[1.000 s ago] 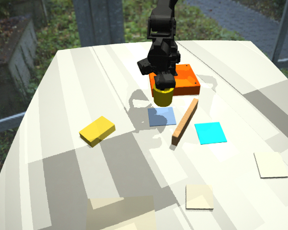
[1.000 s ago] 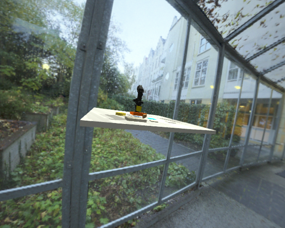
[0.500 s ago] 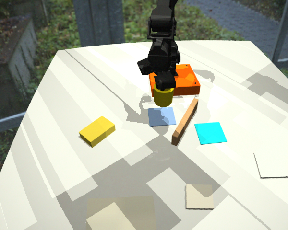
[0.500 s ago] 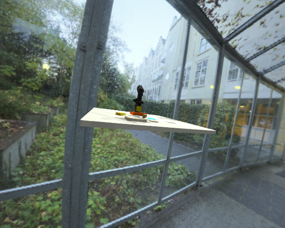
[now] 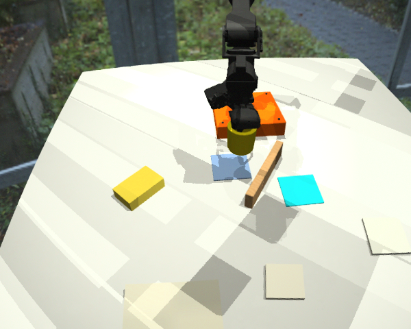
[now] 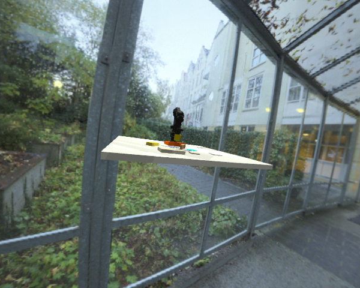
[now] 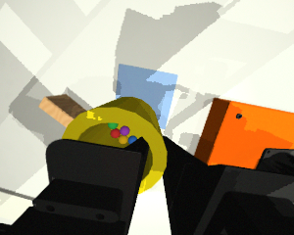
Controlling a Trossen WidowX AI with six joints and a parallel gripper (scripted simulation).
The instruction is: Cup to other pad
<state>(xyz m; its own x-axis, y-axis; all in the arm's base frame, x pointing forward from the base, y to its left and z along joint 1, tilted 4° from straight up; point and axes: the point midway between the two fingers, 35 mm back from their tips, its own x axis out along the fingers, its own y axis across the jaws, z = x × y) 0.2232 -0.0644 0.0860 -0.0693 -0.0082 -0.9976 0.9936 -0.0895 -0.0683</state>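
Now: the cyan pad 14 cm ahead of my gripper tip, 13 cm to the left of it and 11 cm below it. From my gripper tip the other things lie so: wooden bar 8 cm ahead, 5 cm to the left, 9 cm below; then yellow cup 2 cm ahead.
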